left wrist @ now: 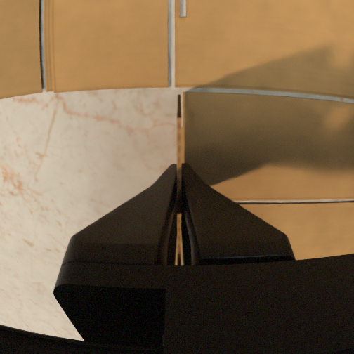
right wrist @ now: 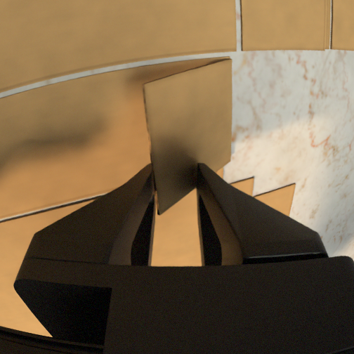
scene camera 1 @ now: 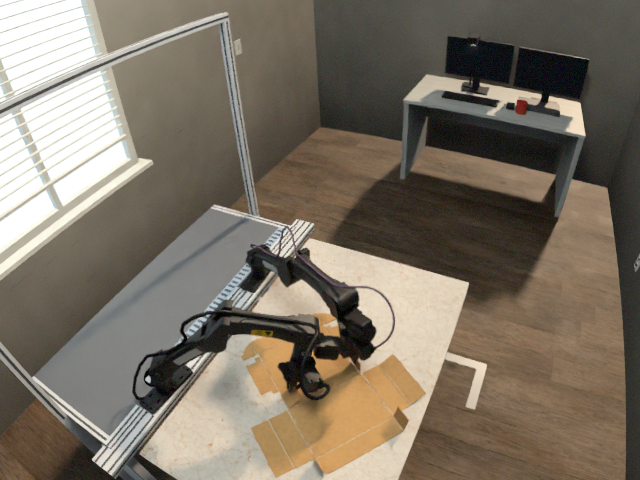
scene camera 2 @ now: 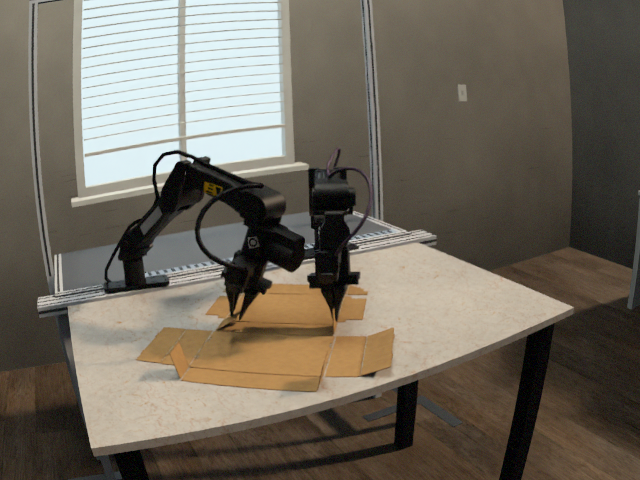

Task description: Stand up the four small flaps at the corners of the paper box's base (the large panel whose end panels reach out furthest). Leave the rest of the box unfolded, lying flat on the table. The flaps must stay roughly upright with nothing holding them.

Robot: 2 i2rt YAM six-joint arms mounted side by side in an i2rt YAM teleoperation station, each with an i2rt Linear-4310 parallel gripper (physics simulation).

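Where they show: left gripper, fingertip midpoint: [scene camera 1: 354, 362] [scene camera 2: 335, 321]; right gripper, fingertip midpoint: [scene camera 1: 291, 390] [scene camera 2: 235, 317]; left arm's base, link origin: [scene camera 1: 259, 275]; right arm's base, link origin: [scene camera 1: 167, 388] [scene camera 2: 136, 285].
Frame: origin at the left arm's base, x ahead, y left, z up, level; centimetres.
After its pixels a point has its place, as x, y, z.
Note:
The box base [scene camera 1: 351, 408] {55.2, -41.1, 0.5} [scene camera 2: 268, 351] {52.9, -42.9, 0.5} lies flat. My left gripper [scene camera 2: 336, 317] {50.4, -26.2, 2.3} [left wrist: 178, 175] is shut on the back right flap [left wrist: 181, 137], which stands upright. My right gripper [scene camera 2: 237, 316] {36.2, -43.0, 1.9} [right wrist: 176, 174] is partly open around the back left flap [right wrist: 192, 115] [scene camera 2: 226, 323] {38.6, -46.2, 2.0}. That flap slants between the fingers, its lower free corner near the left-hand fingertip in the right wrist view. The front left flap [scene camera 2: 178, 360] {54.6, -62.3, 3.6} stands up, tilted outward. The front right flap [scene camera 1: 400, 419] {70.3, -40.7, 2.9} is raised and shows nearly edge-on in scene camera 2.
Side panels [scene camera 2: 180, 342] {40.2, -57.9, 0.5} [scene camera 2: 347, 356] {63.2, -31.2, 0.5} lie left and right of the base; the right one's outer section [scene camera 2: 378, 351] {66.8, -26.5, 1.7} is raised slightly. More of the box [scene camera 2: 289, 308] {34.5, -29.0, 0.5} lies behind, beneath the arms. The stone-patterned table's [scene camera 1: 439, 294] {69.0, 14.6, 0.4} right edge is close to the box in scene camera 1.

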